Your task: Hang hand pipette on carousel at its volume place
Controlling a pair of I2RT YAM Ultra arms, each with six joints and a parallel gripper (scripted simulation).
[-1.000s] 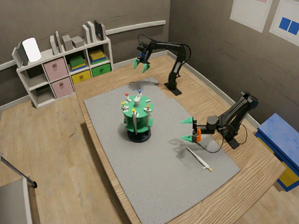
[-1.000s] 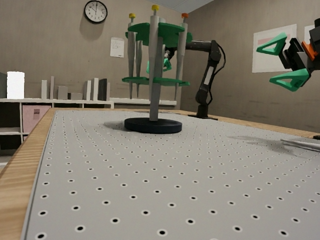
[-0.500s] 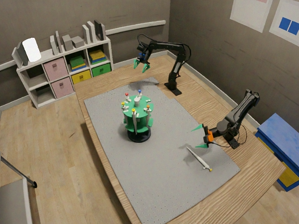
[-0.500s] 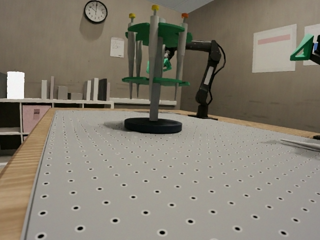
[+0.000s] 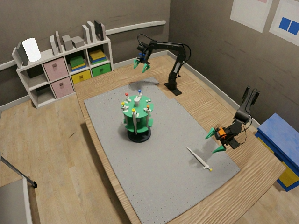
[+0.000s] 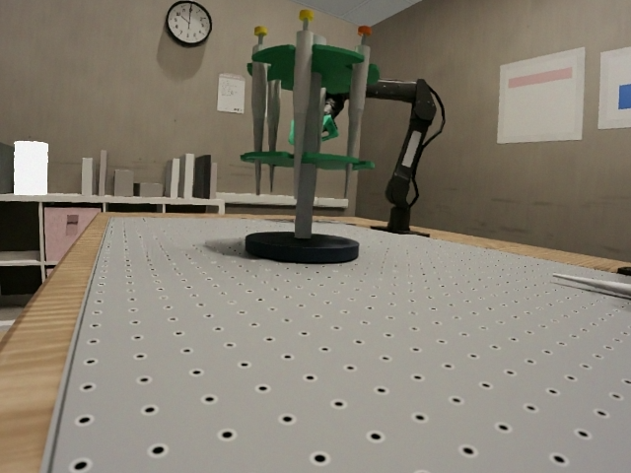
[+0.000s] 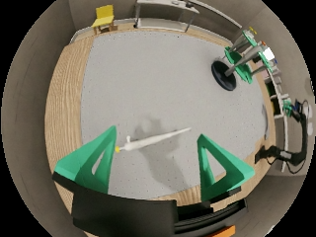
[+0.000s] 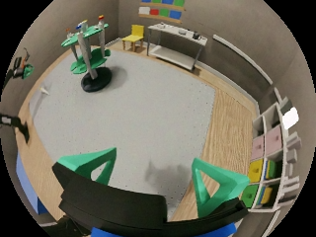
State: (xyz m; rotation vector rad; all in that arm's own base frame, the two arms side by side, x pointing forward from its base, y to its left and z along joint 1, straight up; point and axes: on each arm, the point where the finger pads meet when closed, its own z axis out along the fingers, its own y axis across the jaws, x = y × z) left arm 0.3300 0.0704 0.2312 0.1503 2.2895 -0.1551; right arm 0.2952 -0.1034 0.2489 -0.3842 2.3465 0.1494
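Right now the hand pipette is 20 mm to the right of my left hand and 210 mm below it.
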